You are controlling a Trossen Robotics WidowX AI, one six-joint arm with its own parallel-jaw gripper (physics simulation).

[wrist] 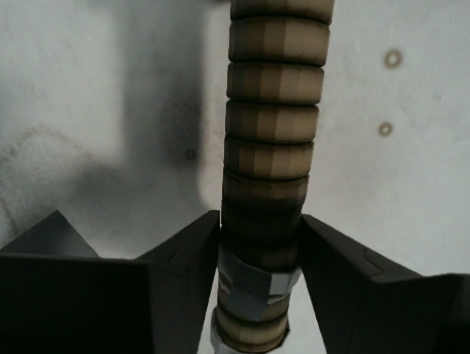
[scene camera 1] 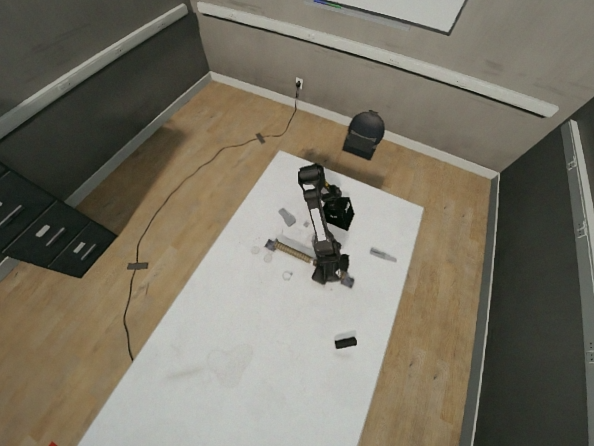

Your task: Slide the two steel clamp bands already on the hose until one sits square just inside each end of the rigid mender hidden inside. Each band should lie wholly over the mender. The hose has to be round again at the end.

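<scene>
The tan ribbed hose (scene camera 1: 292, 251) (wrist: 272, 120) runs slantwise on the white table, its ends at two small grey blocks (scene camera 1: 270, 244) (scene camera 1: 347, 280). In the wrist view it runs top to bottom. One steel clamp band (wrist: 255, 285) is around the hose just below the fingertips and looks tilted. A second steel band (wrist: 215, 336) is around the hose close below it, partly cut off by the frame. My gripper (scene camera 1: 331, 274) (wrist: 258, 222) is shut on the hose, one dark finger against each side, beside the first band's upper edge. The mender is hidden inside the hose.
A black box (scene camera 1: 339, 213) stands beside the arm. Grey pieces (scene camera 1: 287, 216) (scene camera 1: 383, 254) lie to either side of the arm. A black block (scene camera 1: 345, 342) lies nearer the front of the white table (scene camera 1: 280, 375). A dark chair-like object (scene camera 1: 366, 131) stands behind it.
</scene>
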